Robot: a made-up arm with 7 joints. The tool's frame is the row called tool.
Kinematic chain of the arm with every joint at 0, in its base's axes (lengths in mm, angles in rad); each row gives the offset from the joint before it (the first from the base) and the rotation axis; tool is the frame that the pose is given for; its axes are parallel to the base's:
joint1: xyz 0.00 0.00 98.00 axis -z
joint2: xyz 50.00 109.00 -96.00 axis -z
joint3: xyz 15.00 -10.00 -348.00 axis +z
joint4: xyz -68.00 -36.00 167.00 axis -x
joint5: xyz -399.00 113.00 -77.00 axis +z
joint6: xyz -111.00 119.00 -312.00 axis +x
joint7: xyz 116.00 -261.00 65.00 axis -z
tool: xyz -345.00 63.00 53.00
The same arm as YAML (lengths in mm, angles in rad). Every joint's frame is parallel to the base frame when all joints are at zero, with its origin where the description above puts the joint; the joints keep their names.
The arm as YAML. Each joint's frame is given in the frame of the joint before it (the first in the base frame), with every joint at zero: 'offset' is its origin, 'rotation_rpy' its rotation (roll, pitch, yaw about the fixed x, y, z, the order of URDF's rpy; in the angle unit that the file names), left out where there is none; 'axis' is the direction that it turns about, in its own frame. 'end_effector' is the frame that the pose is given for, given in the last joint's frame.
length_unit: mm
angle_unit: rad
chain:
  - id: joint1
    offset: [0.0, 0.0, 98.0]
    axis: [0.0, 0.0, -1.0]
  - id: joint2
    offset: [50.0, 109.0, -96.0]
    axis: [0.0, 0.0, -1.0]
  - id: joint3
    offset: [15.0, -10.0, -348.0]
    axis: [0.0, 0.0, 1.0]
  - id: joint4
    offset: [-68.0, -36.0, 167.0]
    axis: [-1.0, 0.0, 0.0]
  - id: joint5
    offset: [-399.0, 113.0, -77.0]
    axis: [0.0, 0.0, 1.0]
  - id: joint6
    offset: [-111.0, 119.0, -312.0]
    axis: [1.0, 0.0, 0.0]
  - id: joint7
    offset: [116.0, -261.0, 65.0]
    axis: [0.0, 0.0, -1.0]
end_effector:
  offset: [-345.0, 63.0, 53.0]

